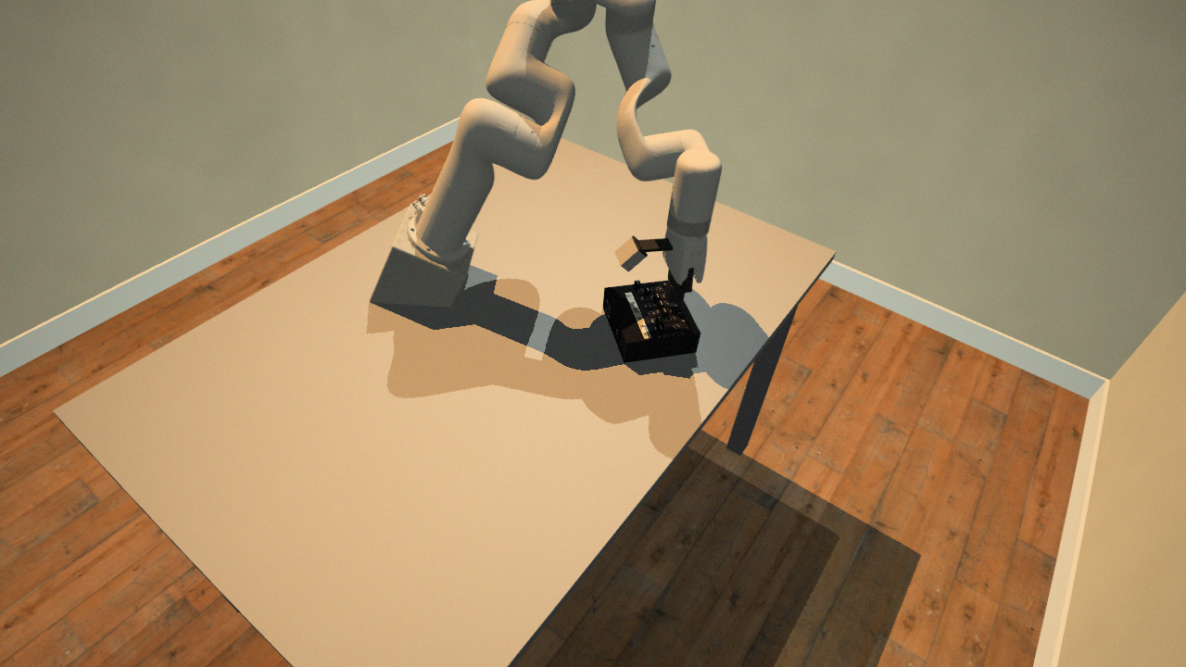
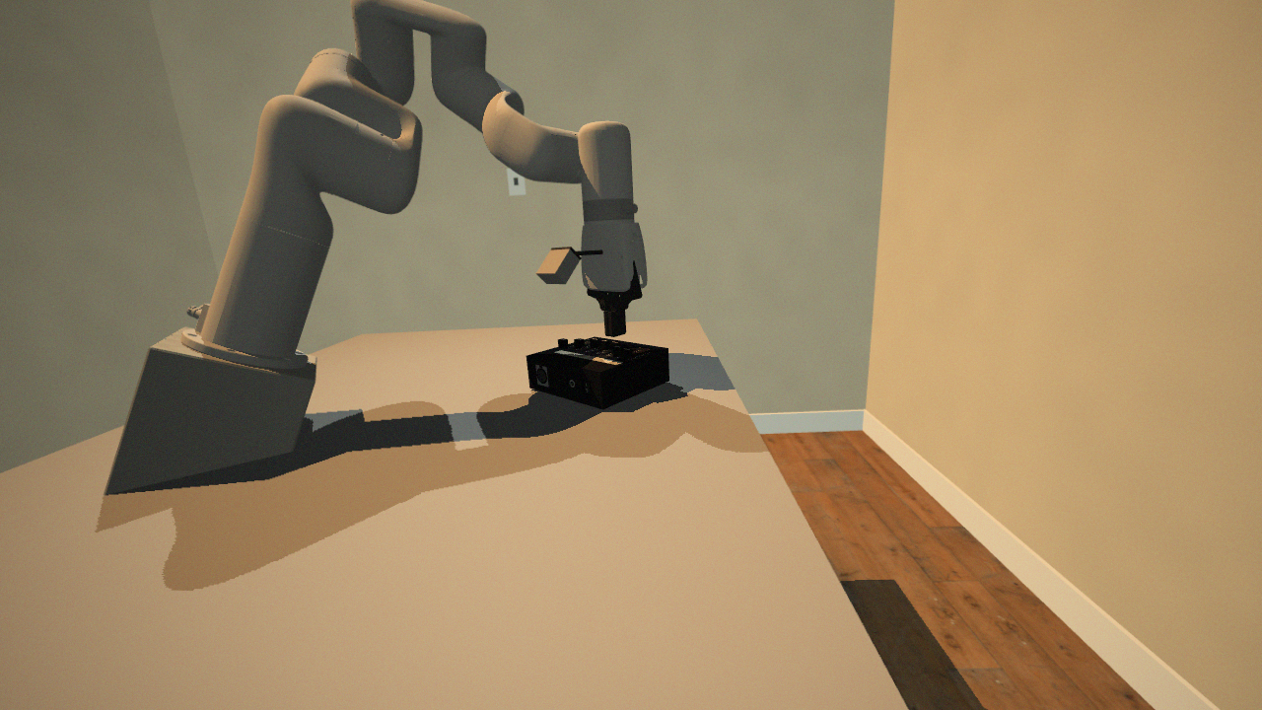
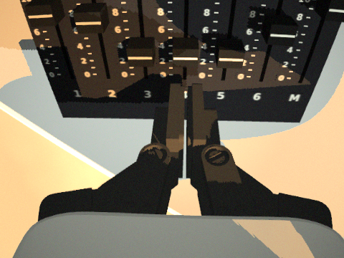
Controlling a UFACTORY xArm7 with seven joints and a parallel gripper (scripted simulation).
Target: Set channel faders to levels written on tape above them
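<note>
Now: hand 1 cm past the channel 4 fader cap, 2 cm to the left of it and 3 cm above it. Also, from my hand: channel 6 fader cap (6 cm behind, 1 cm to the right, 3 cm below); channel 5 fader cap (3 cm behind, 1 cm to the right, 3 cm below); channel 3 fader cap (1 cm ahead, 3 cm to the right, 3 cm below).
</note>
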